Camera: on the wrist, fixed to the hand. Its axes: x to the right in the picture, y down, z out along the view.
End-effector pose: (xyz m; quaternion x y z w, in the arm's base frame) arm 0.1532 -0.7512 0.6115 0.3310 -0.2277 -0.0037 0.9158
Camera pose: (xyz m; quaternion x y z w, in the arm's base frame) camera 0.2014 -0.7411 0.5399 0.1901 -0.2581 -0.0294 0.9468
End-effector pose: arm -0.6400 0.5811 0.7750 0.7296 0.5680 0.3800 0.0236
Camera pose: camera -0.7172 0.5765 0.8145 0.7400 0.4922 0.4368 0.1390
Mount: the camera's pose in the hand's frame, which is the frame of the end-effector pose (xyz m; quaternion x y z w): 0.0119 -0.0426 -0.0748 -0.1450 -0.0298 0.0187 0.9888
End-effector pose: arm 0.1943 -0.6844 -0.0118 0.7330 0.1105 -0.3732 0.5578
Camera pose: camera 0.2097 -0.6050 -0.0437 0.6349 0.1331 -0.3644 0.6681
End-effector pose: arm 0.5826 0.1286 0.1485 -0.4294 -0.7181 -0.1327 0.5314
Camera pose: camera 0.5981 0.0605 0.2002 -0.5190 -0.6986 -0.2126 0.4443
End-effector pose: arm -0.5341 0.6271 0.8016 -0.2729 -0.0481 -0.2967 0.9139
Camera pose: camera -0.5541 0.5528 0.7613 -0.4121 -0.0267 -0.2751 0.8682
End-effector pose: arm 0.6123 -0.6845 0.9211 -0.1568 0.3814 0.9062 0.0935
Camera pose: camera 0.6294 -0.7083 0.8393 -0.1345 0.2459 0.9578 0.0641
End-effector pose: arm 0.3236 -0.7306 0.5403 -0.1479 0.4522 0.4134 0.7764
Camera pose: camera 0.3162 -0.7959 0.4834 -0.2380 0.3668 0.4933 0.7520
